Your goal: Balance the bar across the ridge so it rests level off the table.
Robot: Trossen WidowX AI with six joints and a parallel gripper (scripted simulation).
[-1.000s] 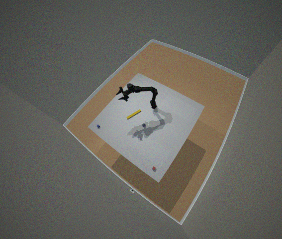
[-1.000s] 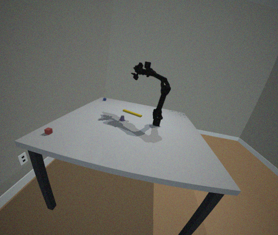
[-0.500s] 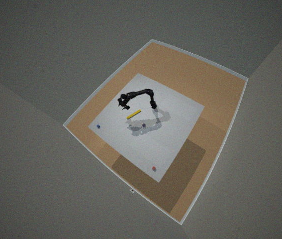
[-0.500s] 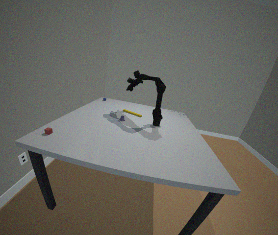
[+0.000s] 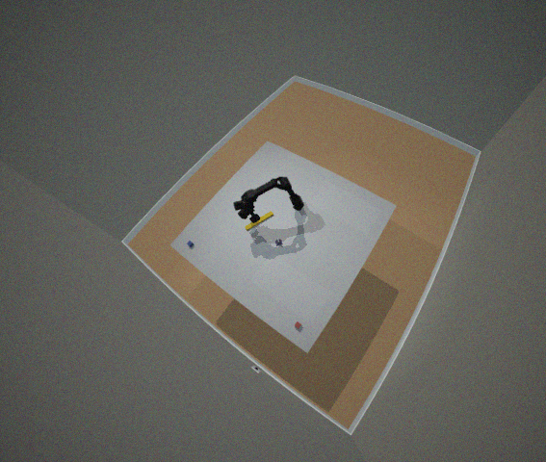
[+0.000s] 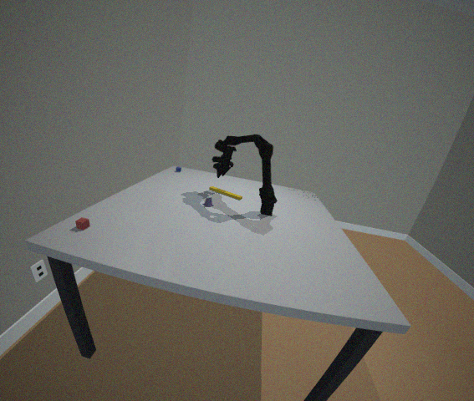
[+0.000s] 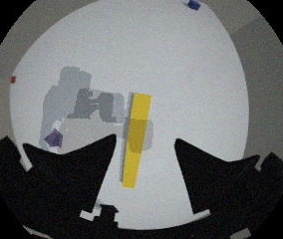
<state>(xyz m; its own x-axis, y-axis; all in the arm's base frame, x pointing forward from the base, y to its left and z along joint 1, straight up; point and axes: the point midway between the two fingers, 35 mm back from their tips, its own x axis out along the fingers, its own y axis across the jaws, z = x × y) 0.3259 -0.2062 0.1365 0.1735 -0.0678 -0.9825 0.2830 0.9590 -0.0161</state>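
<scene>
Right now my gripper tip is 90 mm above the yellow bar, 50 mm past it and 30 mm to the right of it. Round my gripper tip: small red cube (710 mm to the left, 410 mm ahead, 90 mm below); then small blue cube (410 mm ahead, 290 mm to the right, 90 mm below).
</scene>
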